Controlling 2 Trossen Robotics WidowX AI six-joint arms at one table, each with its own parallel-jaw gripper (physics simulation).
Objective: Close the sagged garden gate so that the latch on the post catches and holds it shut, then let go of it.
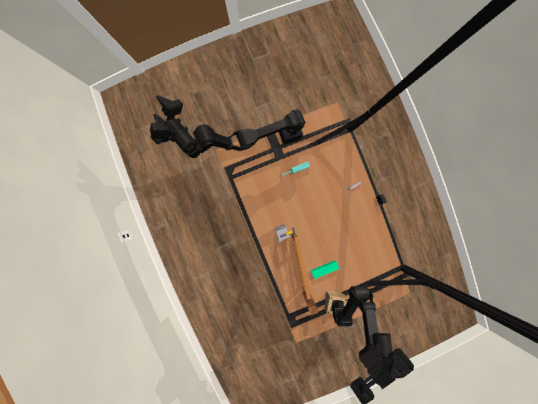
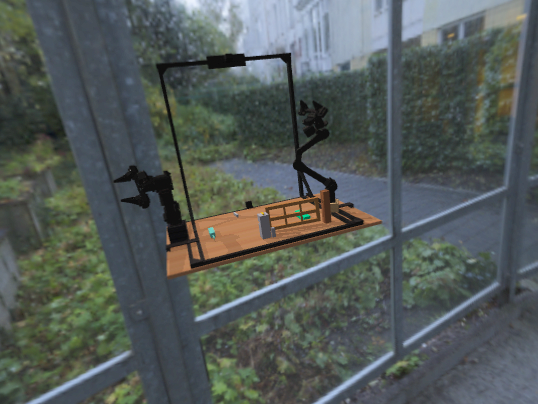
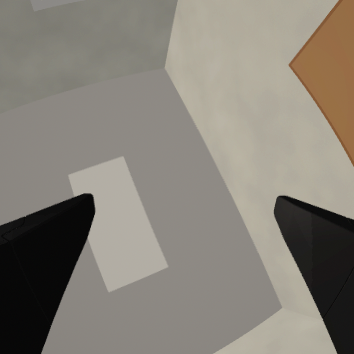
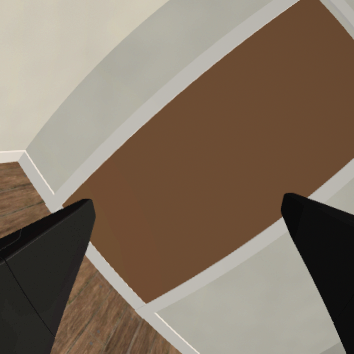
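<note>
The brown garden gate stands upright, its far end at the brown hinge post. Its free end is close beside the grey latch post. A yellow piece shows at the top of the latch post. Whether the latch has caught is too small to tell. My left gripper is open and empty, well away from the gate, high beyond the hinge end. My right gripper is open and empty, out past the table's edge.
A teal screwdriver-like tool, a green block and a small grey piece lie on the table. A pale wooden bracket stands by the left arm's base. A black frame surrounds the work area.
</note>
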